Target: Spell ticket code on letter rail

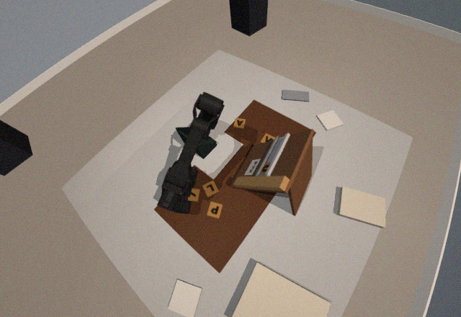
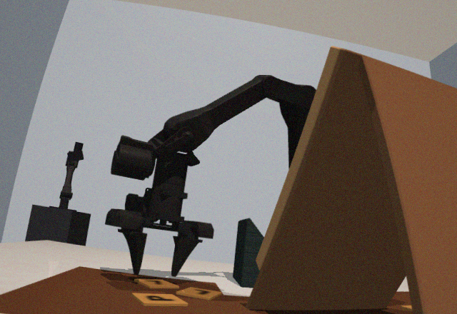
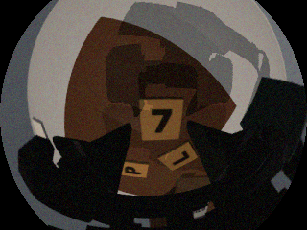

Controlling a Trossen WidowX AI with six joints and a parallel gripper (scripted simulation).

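My gripper tip is 10 mm above the letter tile. The rest, counted from my gripper tip: white ticket: 260 mm to the left, 120 mm ahead, 70 mm above; brown mat: 240 mm to the left, 30 mm ahead, 20 mm below; grey slab: 780 mm to the left, 30 mm behind, 10 mm below.
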